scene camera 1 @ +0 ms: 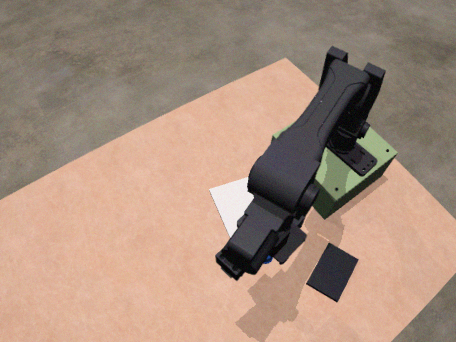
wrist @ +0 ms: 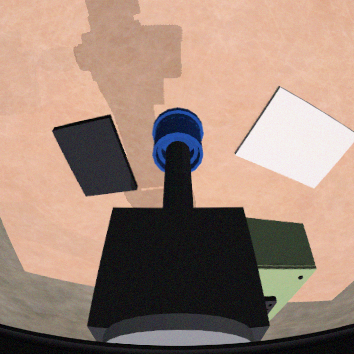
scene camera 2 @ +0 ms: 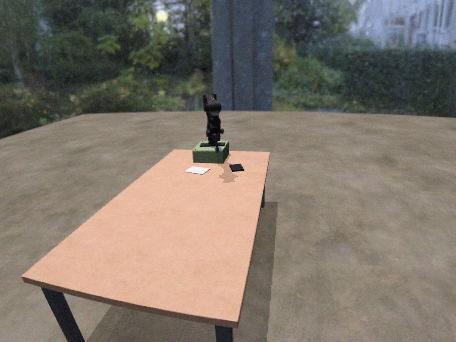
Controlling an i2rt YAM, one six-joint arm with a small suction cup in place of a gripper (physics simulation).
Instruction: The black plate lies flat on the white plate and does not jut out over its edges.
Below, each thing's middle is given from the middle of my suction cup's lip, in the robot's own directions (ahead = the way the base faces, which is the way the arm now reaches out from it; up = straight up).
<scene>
Right now the black plate (scene camera 1: pixel 332 272) is 180 mm below my suction cup, 170 mm behind it and 110 mm to the left of it. Round my suction cup: white plate (scene camera 1: pixel 231 199) 180 mm below, 170 mm to the right, 110 mm behind.
</scene>
